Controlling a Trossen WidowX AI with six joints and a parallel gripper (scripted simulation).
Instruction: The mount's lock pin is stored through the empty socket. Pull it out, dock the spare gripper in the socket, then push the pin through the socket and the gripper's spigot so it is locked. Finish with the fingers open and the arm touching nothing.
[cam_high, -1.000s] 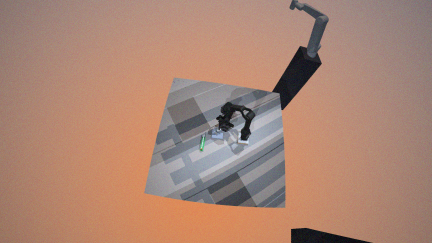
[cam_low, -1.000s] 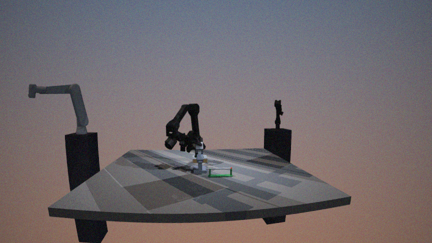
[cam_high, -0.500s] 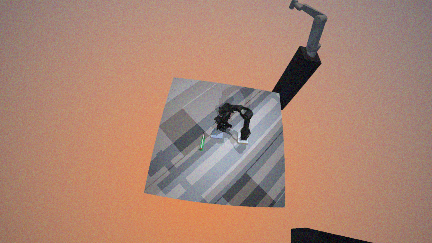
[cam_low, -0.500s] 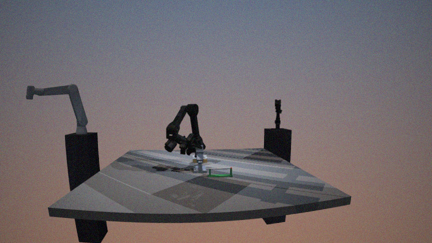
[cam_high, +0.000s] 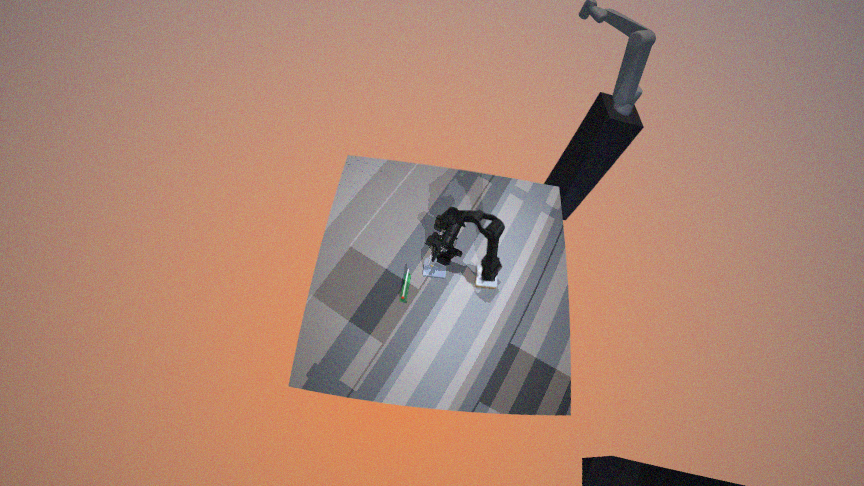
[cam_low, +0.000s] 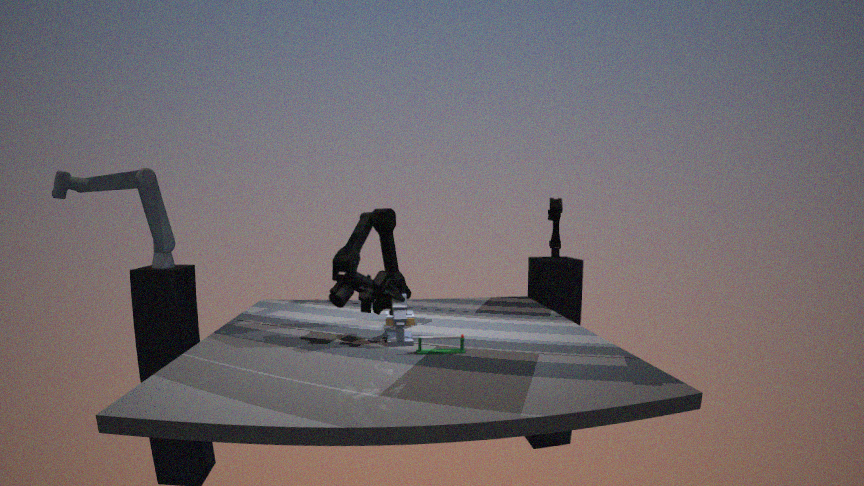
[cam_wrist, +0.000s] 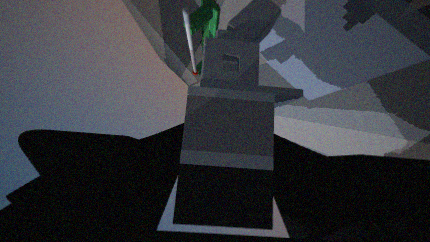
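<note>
Right now the spare gripper is 1 cm to the right of my gripper tip. Also, from my gripper tip: green bracket 13 cm ahead, 10 cm to the left, 9 cm below; socket 6 cm below, 2 cm ahead, 1 cm to the right.
</note>
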